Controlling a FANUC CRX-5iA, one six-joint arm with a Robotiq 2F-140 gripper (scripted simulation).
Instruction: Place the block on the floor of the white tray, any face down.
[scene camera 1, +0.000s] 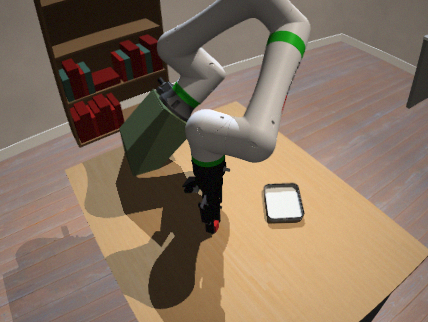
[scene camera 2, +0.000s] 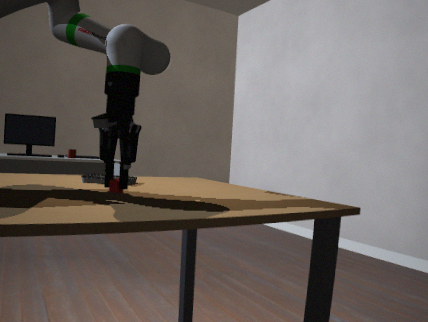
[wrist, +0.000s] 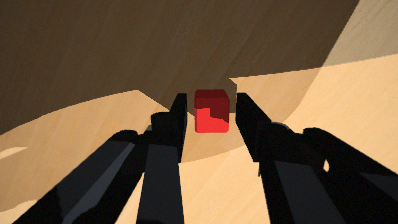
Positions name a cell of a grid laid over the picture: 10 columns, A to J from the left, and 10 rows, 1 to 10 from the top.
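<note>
Scene camera 2 gives me my gripper (scene camera 2: C6). In scene camera 1 I see my gripper (scene camera 1: E8) again, and there I also see a white tray (scene camera 1: G7). The wrist view shows me a red block (wrist: F5) and my gripper (wrist: F5), while the white tray is out of frame in the wrist view.
</note>
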